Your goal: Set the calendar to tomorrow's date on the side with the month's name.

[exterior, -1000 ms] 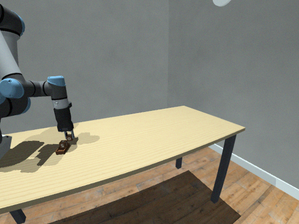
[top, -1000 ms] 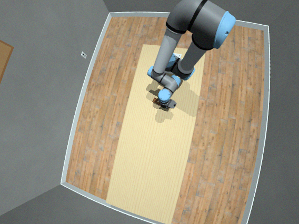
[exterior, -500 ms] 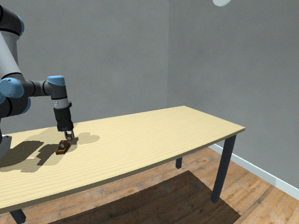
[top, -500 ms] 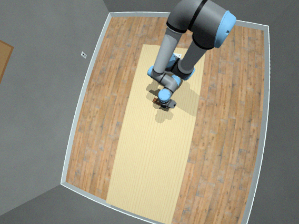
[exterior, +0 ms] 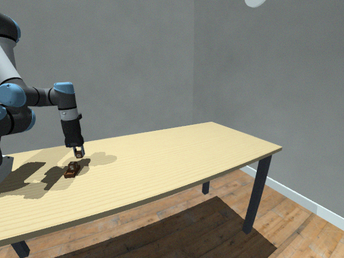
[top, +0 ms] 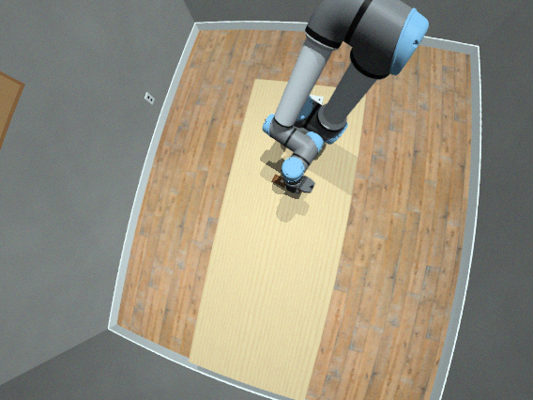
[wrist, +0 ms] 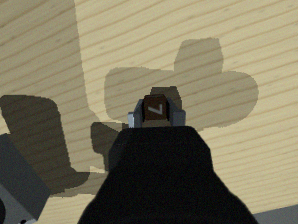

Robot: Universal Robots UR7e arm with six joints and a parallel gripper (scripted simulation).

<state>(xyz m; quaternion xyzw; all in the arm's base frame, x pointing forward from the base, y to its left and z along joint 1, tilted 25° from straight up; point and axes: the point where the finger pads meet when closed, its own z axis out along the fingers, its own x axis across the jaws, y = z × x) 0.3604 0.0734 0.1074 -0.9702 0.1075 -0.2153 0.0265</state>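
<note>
Now: the dark brown calendar tray 100 mm to the right of my hand, 40 mm below it and 30 mm behind it.
</note>
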